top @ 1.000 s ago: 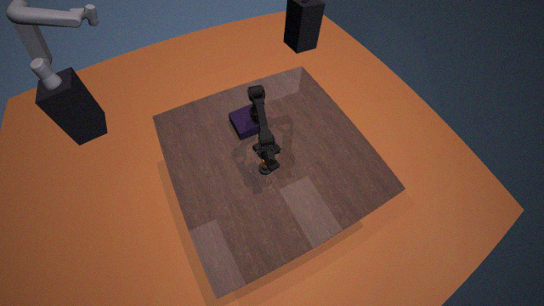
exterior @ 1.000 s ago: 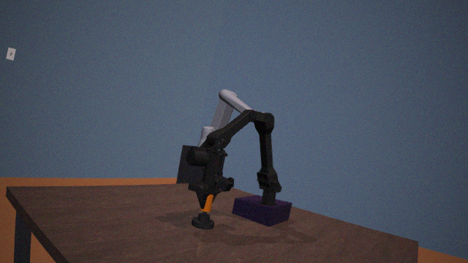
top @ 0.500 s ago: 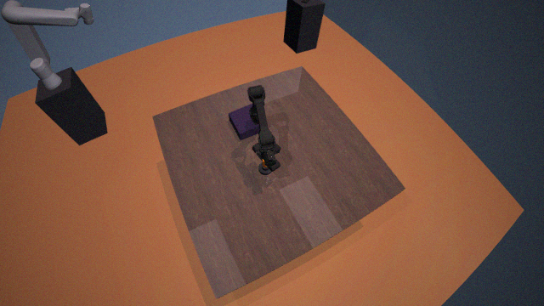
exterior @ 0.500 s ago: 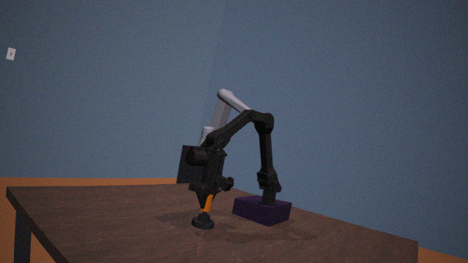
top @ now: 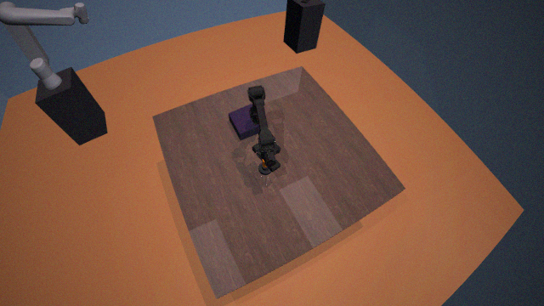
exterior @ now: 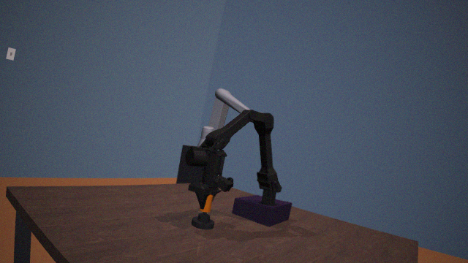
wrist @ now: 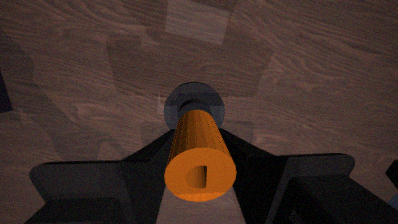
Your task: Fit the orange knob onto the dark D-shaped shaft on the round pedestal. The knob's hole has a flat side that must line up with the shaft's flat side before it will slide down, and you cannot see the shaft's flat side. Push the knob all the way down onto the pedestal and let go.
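The orange knob lies 2 cm above my gripper tip. From my gripper tip the other things lie so: pedestal (4 cm below).
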